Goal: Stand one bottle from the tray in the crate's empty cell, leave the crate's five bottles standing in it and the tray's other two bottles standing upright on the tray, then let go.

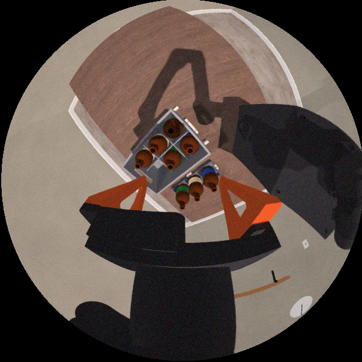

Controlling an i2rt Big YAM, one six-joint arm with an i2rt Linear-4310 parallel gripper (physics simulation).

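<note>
A grey divided crate (141, 139) holds several brown bottles, such as one in its top cell (173, 128) and one near its middle (172, 159). Its cell at the lower corner (159, 176) is empty. On the small tray beside the crate stand three brown bottles in a row: one with a green label (182, 194), one with a cream label (195, 186) and one with a blue label (210, 177). My gripper (182, 179) is open with nothing between its orange fingers. It is above the crate and tray; the tray bottles show between the fingertips, nearer the right one.
The crate and tray are on a brown wooden table top (120, 70) with a pale edge. A dark arm part (295, 150) fills the right side. The arm's shadow (187, 56) falls across the table beyond the crate. A white disc (301, 306) shows at the lower right.
</note>
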